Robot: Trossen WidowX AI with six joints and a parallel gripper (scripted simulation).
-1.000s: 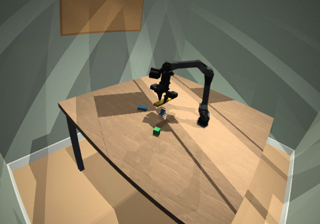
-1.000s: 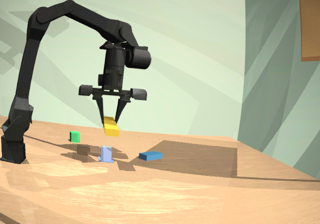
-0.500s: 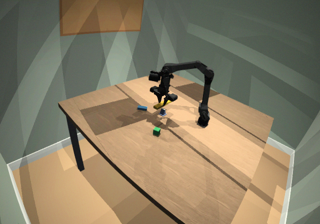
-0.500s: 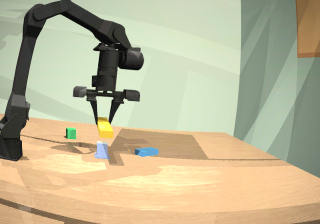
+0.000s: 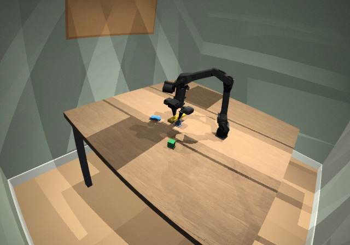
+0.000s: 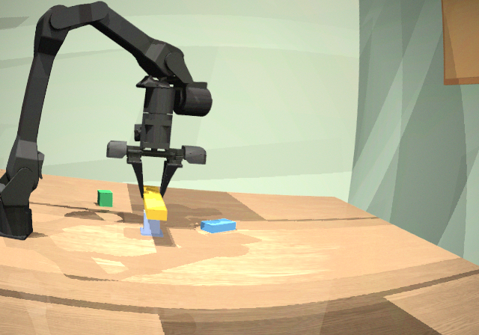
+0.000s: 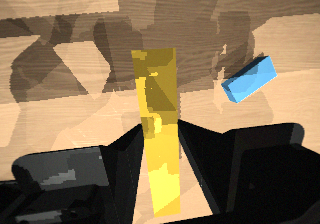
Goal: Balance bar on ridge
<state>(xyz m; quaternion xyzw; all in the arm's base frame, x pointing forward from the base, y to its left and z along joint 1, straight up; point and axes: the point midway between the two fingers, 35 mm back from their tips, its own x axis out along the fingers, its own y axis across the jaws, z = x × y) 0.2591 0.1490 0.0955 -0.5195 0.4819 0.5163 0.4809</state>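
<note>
My gripper tip is 14 cm short of the blue block, 5 cm above it and 4 cm to the right of it. Also, from my gripper tip: yellow bar 3 cm to the right; then green cube 17 cm to the left, 11 cm behind, 4 cm below.
</note>
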